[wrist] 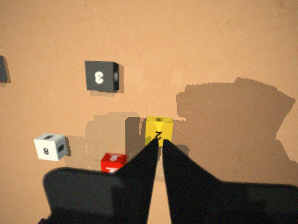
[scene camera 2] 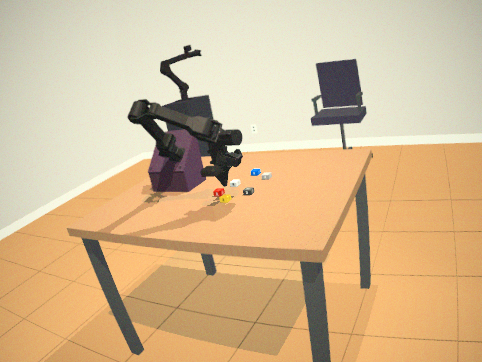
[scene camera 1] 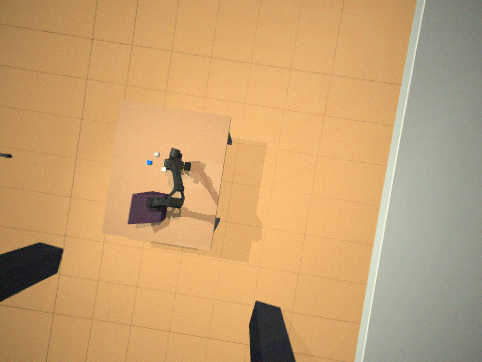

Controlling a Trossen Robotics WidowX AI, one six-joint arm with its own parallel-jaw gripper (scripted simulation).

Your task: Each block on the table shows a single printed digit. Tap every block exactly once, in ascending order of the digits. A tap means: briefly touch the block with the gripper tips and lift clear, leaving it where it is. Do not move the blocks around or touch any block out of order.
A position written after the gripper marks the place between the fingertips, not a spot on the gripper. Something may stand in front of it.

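Note:
In scene camera 2 the gripper (scene camera 2: pixel 225 186) can be seen, shut and holding nothing. The gripper is visible too in the wrist view (wrist: pixel 160 143), where a white block (wrist: pixel 49 146) also appears.

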